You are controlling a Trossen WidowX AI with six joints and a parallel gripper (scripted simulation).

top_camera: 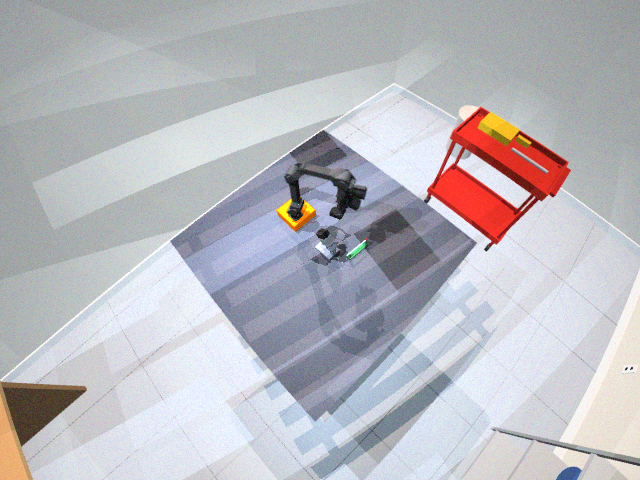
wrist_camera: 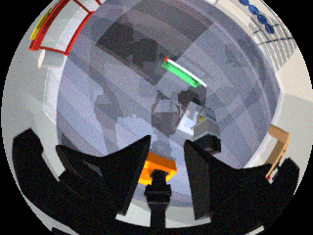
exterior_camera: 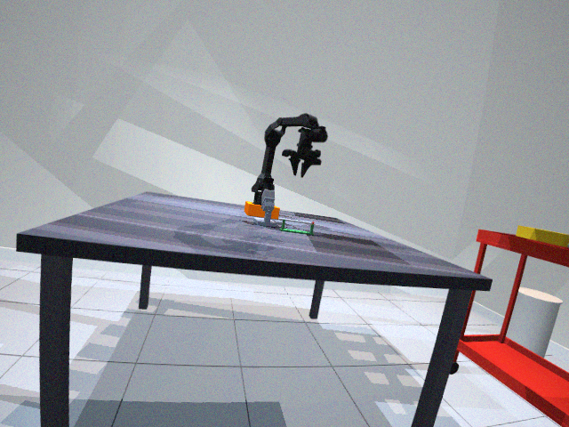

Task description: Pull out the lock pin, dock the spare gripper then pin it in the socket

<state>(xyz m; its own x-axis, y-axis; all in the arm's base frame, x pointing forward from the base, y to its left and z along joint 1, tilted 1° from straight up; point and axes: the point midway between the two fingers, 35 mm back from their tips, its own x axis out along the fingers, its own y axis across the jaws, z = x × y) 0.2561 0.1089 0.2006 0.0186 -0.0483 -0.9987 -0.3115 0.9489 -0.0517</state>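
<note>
My gripper tip is 210 mm above the green cradle, 130 mm short of it and 10 mm to the left of it. From my gripper tip the other things lie so: spare gripper: 120 mm to the right, 110 mm below; then mount: 180 mm below, 120 mm to the right, 20 mm ahead.
</note>
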